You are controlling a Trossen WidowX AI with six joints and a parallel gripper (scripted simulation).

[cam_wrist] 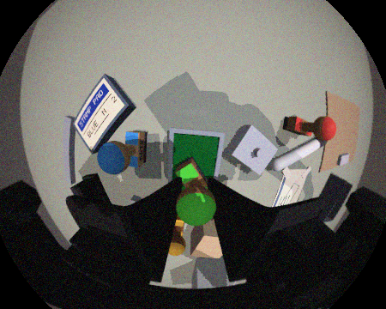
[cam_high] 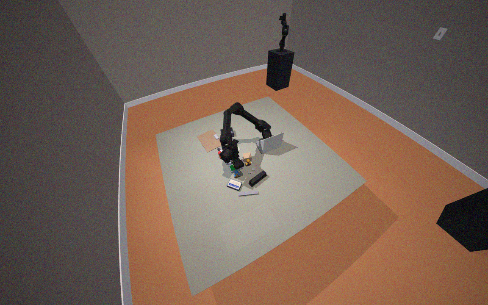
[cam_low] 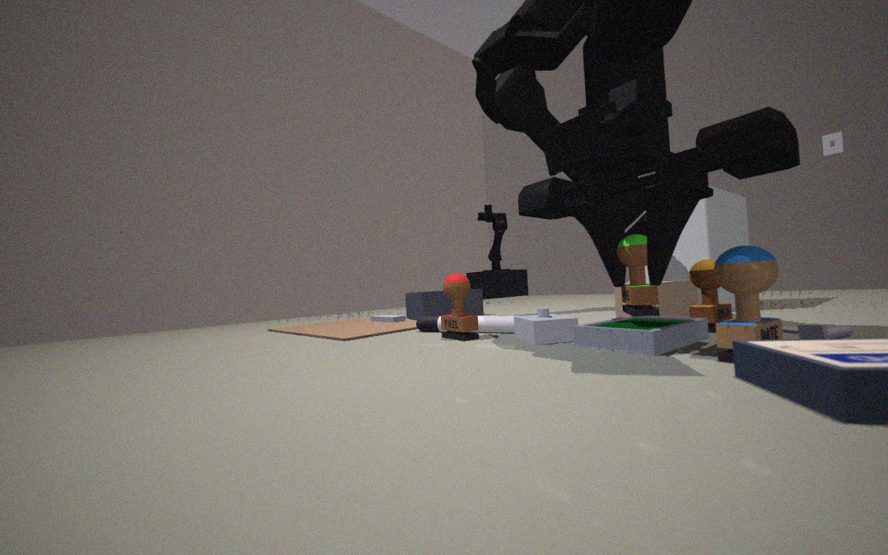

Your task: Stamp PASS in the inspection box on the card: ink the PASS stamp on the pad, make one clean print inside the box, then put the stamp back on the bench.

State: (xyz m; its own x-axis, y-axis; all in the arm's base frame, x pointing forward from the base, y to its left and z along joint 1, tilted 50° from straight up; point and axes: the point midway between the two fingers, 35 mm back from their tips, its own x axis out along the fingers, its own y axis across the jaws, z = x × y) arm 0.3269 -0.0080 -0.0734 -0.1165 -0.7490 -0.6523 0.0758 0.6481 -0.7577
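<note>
The green ink pad is 4 cm below my gripper tip. From my gripper tip the other things lie so: pass stamp (right at my gripper tip); then blue stamp (7 cm to the left, 3 cm ahead, 2 cm below); then grey block (7 cm to the right, 3 cm below, 2 cm ahead).
</note>
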